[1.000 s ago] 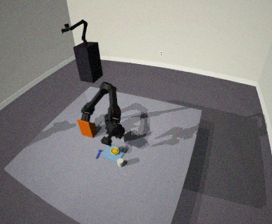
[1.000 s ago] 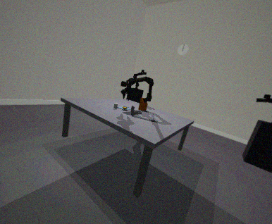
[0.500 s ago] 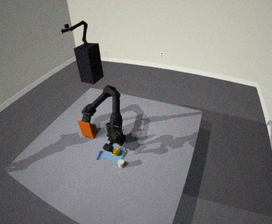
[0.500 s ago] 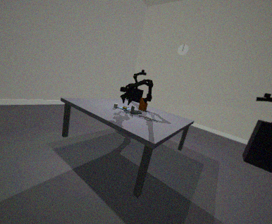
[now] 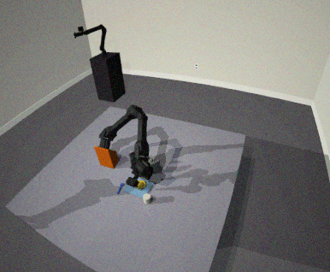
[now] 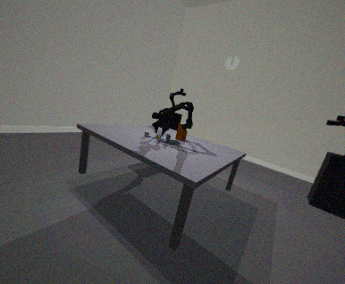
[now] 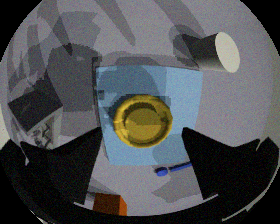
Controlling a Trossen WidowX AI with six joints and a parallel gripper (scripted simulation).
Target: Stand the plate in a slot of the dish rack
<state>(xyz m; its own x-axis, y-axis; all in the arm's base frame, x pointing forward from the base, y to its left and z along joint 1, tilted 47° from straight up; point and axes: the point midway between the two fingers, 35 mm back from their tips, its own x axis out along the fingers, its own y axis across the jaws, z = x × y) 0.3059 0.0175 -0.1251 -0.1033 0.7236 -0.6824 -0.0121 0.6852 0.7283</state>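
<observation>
Now: the yellow plate 2 cm below my gripper tip. From my gripper tip the other things lie so: blue cloth: 3 cm below, 1 cm to the right, 1 cm behind; white cup: 9 cm ahead, 8 cm to the right, 1 cm below; blue spoon: 11 cm behind, 7 cm to the right, 3 cm below.
</observation>
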